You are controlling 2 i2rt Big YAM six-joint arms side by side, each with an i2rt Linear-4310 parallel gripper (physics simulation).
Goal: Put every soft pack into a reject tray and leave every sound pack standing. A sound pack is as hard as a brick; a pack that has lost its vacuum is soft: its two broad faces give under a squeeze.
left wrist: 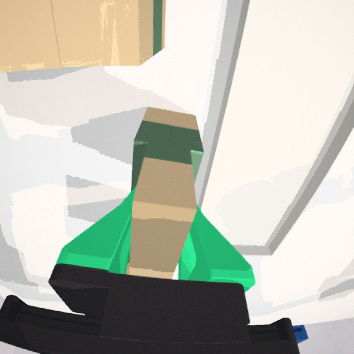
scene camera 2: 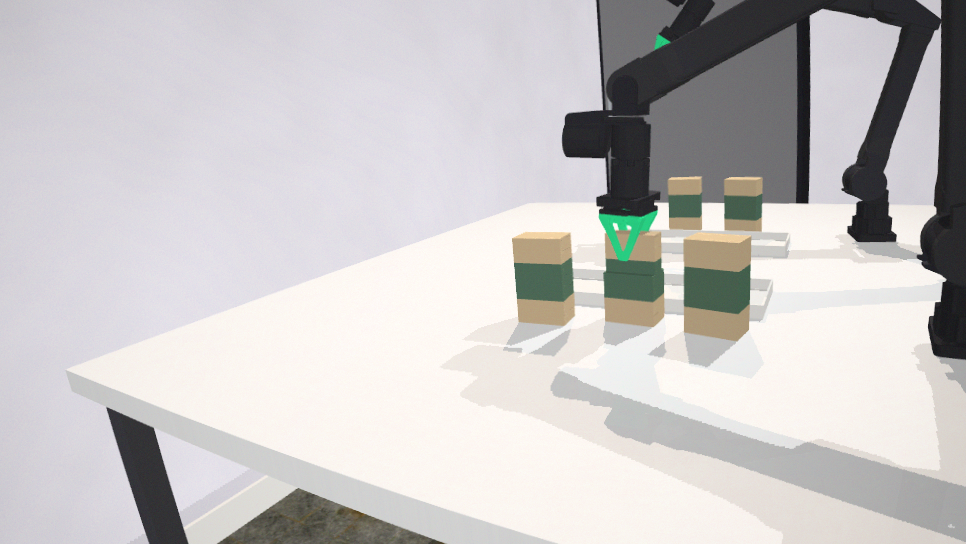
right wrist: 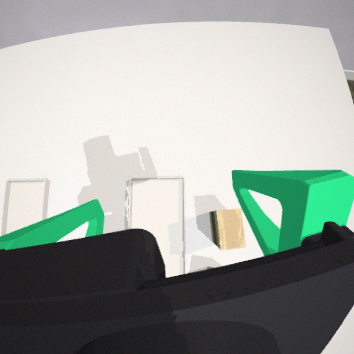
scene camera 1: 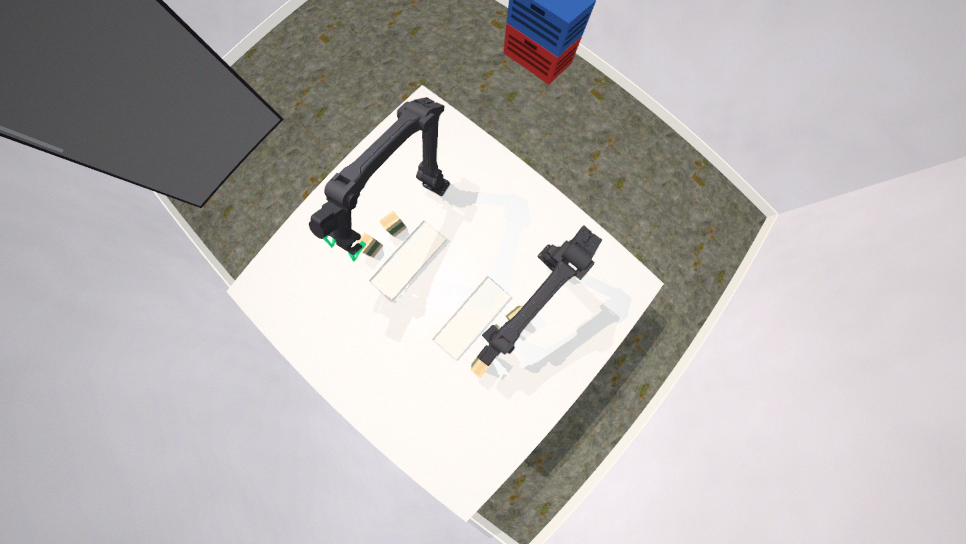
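Pixels of known places: left gripper, fingertip midpoint: (left wrist: 161, 193) (scene camera 2: 627, 258); right gripper, fingertip midpoint: (right wrist: 165, 192) (scene camera 1: 343, 253); left arm's base at its link origin: (scene camera 1: 551, 258); right arm's base at its link origin: (scene camera 2: 870, 236) (scene camera 1: 436, 184).
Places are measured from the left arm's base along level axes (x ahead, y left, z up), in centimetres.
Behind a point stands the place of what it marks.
Note:
Three tan packs with green bands stand in a row in scene camera 2: one at the left (scene camera 2: 542, 280) {x 57.6, y 11.2, z 7.3 cm}, a middle pack (scene camera 2: 633, 287) {x 44.3, y 7.0, z 6.1 cm} (left wrist: 167, 185) {x 49.2, y 4.2, z 12.5 cm} and one at the right (scene camera 2: 717, 290) {x 31.5, y 8.3, z 7.1 cm}. My left gripper (scene camera 1: 495, 329) {x 46.2, y 4.3, z 9.9 cm} (scene camera 2: 623, 255) {x 46.2, y 4.3, z 9.9 cm} (left wrist: 161, 193) {x 46.2, y 4.3, z 9.9 cm} is shut on the middle pack, which stands on the table and looks squeezed narrow between the fingers. In scene camera 1 the arm hides that pack. Two more packs (scene camera 1: 370, 245) {x 55.6, y -63.3, z 11.5 cm} (scene camera 1: 392, 223) {x 41.6, y -62.3, z 13.9 cm} stand beside the upper-left tray (scene camera 1: 380, 290) {x 68.6, y -48.5, z 0.4 cm}. My right gripper (scene camera 1: 342, 248) {x 60.4, y -55.3, z 41.1 cm} (right wrist: 165, 192) {x 60.4, y -55.3, z 41.1 cm} is open and empty, above the table near them.
The lower-right tray (scene camera 1: 444, 349) {x 66.5, y -7.0, z 1.9 cm} (left wrist: 220, 100) {x 51.2, y -0.6, z 0.7 cm} lies close beside the row of three packs. A neighbouring pack (left wrist: 75, 35) {x 55.6, y 7.8, z 14.0 cm} stands at the top left of the left wrist view. Blue and red crates (scene camera 1: 540, 54) stand on the floor beyond the table.

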